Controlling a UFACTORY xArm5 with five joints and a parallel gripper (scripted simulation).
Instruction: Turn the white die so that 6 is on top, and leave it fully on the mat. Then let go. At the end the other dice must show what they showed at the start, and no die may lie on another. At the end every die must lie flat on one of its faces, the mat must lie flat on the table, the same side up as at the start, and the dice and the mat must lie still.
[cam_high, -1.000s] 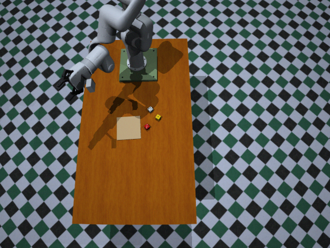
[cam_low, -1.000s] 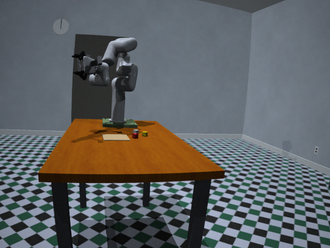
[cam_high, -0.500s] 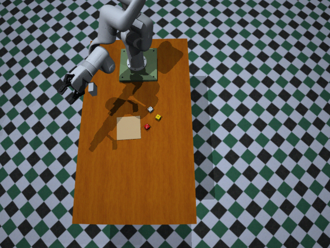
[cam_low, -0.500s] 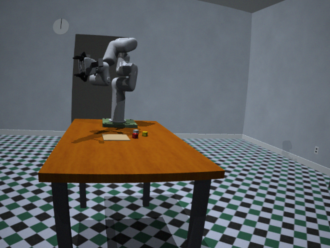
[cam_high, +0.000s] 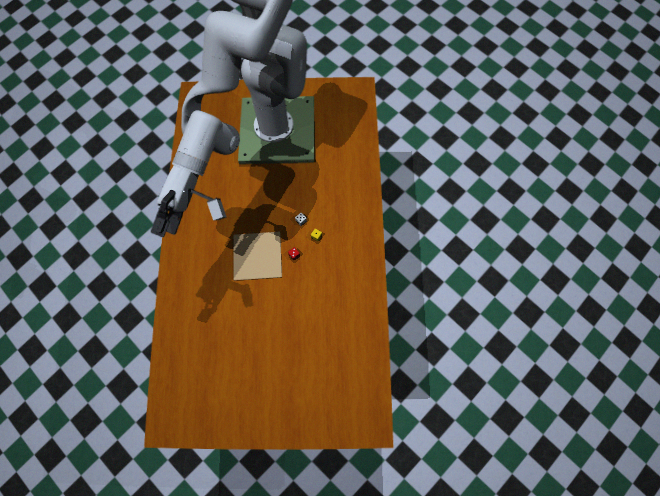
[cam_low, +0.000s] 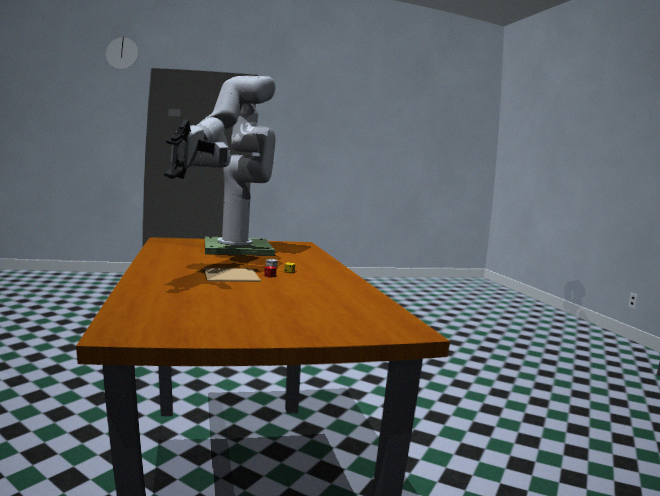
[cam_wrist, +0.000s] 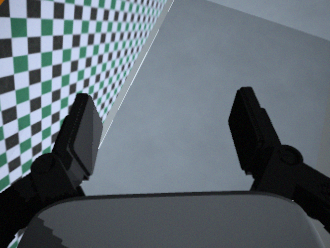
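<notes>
The red die is 30 cm below my hand, 27 cm to the left of it and 8 cm behind it. Round my hand: yellow die: 33 cm to the left, 30 cm below, 15 cm behind; then tan mat: 31 cm below, 16 cm to the left, 6 cm behind; then white die: 30 cm below, 27 cm to the left, 19 cm behind.
</notes>
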